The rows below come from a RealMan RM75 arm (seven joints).
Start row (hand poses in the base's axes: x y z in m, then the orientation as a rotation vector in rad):
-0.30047 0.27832 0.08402 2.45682 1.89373 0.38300
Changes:
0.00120 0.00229 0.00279 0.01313 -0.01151 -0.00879
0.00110 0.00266 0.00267 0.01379 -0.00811 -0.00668
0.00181 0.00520 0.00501 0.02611 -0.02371 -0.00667
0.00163 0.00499 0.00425 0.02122 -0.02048 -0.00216
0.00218 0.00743 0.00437 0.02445 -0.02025 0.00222
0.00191 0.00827 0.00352 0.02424 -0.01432 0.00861
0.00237 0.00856 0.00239 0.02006 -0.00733 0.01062
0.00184 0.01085 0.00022 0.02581 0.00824 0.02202
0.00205 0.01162 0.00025 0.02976 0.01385 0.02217
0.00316 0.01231 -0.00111 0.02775 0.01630 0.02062
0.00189 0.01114 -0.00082 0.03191 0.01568 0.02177
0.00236 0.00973 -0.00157 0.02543 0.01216 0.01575
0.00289 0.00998 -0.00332 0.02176 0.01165 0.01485
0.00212 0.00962 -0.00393 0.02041 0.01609 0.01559
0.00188 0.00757 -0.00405 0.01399 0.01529 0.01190
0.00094 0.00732 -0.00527 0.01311 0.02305 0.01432
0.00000 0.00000 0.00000 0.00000 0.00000 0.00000
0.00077 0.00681 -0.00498 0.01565 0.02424 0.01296
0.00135 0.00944 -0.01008 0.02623 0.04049 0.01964
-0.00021 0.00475 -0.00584 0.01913 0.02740 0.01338
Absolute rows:
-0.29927 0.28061 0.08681 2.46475 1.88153 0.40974
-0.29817 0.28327 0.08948 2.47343 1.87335 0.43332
-0.29636 0.28847 0.09449 2.47866 1.86224 0.48783
-0.29473 0.29346 0.09874 -2.47709 -1.85536 -0.53326
-0.29255 0.30089 0.10311 -2.46327 -1.84685 -0.57953
-0.29064 0.30916 0.10663 -2.44130 -1.84320 -0.61704
-0.28827 0.31772 0.10902 -2.41850 -1.84215 -0.64154
-0.28643 0.32857 0.10924 -2.37787 -1.84299 -0.64868
-0.28438 0.34019 0.10949 -2.33415 -1.83829 -0.65120
-0.28122 0.35250 0.10838 -2.29327 -1.83201 -0.64901
-0.27933 0.36364 0.10756 -2.24882 -1.82366 -0.65042
-0.27697 0.37337 0.10599 -2.21526 -1.81525 -0.65205
-0.27408 0.38335 0.10267 -2.18512 -1.80862 -0.65154
-0.27196 0.39297 0.09874 -2.15489 -1.80130 -0.64442
-0.27008 0.40054 0.09469 -2.13272 -1.79516 -0.63422
-0.26914 0.40786 0.08942 -2.10820 -1.78776 -0.61375
-0.26914 0.40786 0.08942 -2.10820 -1.78776 -0.61375
-0.26837 0.41467 0.08444 -2.08333 -1.77653 -0.59439
-0.26702 0.42411 0.07436 -2.04371 -1.75550 -0.56310
-0.26723 0.42886 0.06852 -2.01586 -1.74027 -0.54324

